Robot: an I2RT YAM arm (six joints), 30 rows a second.
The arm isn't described. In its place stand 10 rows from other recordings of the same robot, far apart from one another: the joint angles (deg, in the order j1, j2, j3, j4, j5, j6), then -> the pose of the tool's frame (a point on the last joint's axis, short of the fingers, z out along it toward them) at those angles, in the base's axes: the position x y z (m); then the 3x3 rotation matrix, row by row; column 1 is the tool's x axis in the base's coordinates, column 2 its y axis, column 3 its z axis.
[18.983, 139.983, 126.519, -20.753, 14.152, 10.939] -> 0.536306 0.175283 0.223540; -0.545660 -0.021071 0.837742; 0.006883 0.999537 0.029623; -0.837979 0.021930 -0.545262
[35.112, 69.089, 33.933, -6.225, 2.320, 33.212] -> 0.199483 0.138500 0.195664; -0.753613 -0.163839 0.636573; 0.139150 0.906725 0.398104; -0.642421 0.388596 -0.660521
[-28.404, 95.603, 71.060, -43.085, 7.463, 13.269] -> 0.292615 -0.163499 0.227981; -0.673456 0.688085 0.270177; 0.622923 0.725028 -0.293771; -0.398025 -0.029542 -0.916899
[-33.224, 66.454, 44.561, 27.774, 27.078, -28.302] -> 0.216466 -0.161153 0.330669; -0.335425 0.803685 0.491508; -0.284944 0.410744 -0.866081; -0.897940 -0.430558 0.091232
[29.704, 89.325, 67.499, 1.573, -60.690, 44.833] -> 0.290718 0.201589 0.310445; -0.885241 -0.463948 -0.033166; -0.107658 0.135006 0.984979; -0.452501 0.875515 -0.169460
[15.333, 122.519, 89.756, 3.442, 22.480, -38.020] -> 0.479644 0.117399 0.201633; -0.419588 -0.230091 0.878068; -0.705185 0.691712 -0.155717; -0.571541 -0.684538 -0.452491
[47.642, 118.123, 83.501, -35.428, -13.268, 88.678] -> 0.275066 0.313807 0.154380; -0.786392 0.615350 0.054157; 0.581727 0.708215 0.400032; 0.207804 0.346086 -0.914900
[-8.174, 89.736, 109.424, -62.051, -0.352, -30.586] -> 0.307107 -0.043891 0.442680; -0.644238 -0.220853 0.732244; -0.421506 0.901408 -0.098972; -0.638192 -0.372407 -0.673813
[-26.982, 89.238, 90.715, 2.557, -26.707, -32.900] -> 0.332884 -0.151527 0.451216; 0.049491 0.038915 0.998016; -0.569693 0.821849 -0.003795; -0.820366 -0.568375 0.062843
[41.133, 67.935, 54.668, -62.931, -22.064, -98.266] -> 0.140771 0.140701 0.256436; 0.775255 -0.626488 -0.080575; -0.540594 -0.724058 0.428367; -0.326707 -0.288535 -0.900005
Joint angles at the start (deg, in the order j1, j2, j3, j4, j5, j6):
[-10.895, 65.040, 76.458, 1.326, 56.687, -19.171]
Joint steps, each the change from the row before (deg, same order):
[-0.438, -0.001, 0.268, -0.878, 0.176, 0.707]
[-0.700, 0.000, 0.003, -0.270, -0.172, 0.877]
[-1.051, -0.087, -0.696, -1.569, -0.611, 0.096]
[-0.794, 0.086, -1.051, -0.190, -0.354, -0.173]
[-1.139, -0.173, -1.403, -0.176, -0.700, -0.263]
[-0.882, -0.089, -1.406, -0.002, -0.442, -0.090]
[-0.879, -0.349, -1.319, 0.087, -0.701, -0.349]
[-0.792, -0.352, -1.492, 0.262, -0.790, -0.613]
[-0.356, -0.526, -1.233, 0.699, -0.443, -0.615]
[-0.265, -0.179, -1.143, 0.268, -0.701, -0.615]
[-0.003, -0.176, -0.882, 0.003, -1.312, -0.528]
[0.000, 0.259, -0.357, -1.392, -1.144, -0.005]
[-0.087, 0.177, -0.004, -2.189, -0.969, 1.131]
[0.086, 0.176, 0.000, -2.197, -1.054, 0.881]
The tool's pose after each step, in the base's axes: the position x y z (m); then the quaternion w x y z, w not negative. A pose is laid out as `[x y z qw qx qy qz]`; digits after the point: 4 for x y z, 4 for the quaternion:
[0.2174 -0.0740 0.4809 0.5841 0.3353 0.5746 -0.4650]
[0.2167 -0.0766 0.4805 0.5841 0.3413 0.5719 -0.4639]
[0.2170 -0.0808 0.4744 0.5708 0.3371 0.5826 -0.4703]
[0.2187 -0.0843 0.4679 0.5608 0.3344 0.5893 -0.4758]
[0.2191 -0.0890 0.4604 0.5500 0.3308 0.5965 -0.4819]
[0.2199 -0.0928 0.4527 0.5401 0.3287 0.6029 -0.4866]
[0.2190 -0.0961 0.4466 0.5327 0.3250 0.6082 -0.4905]
[0.2185 -0.0990 0.4397 0.5249 0.3190 0.6148 -0.4947]
[0.2170 -0.0999 0.4357 0.5226 0.3150 0.6167 -0.4973]
[0.2175 -0.1010 0.4301 0.5177 0.3072 0.6233 -0.4990]
[0.2185 -0.1008 0.4257 0.5169 0.2949 0.6320 -0.4964]
[0.2210 -0.1011 0.4202 0.5096 0.2829 0.6460 -0.4928]
[0.2223 -0.1015 0.4158 0.5036 0.2781 0.6586 -0.4851]
[0.2237 -0.1011 0.4113 0.4972 0.2707 0.6723 -0.4771]

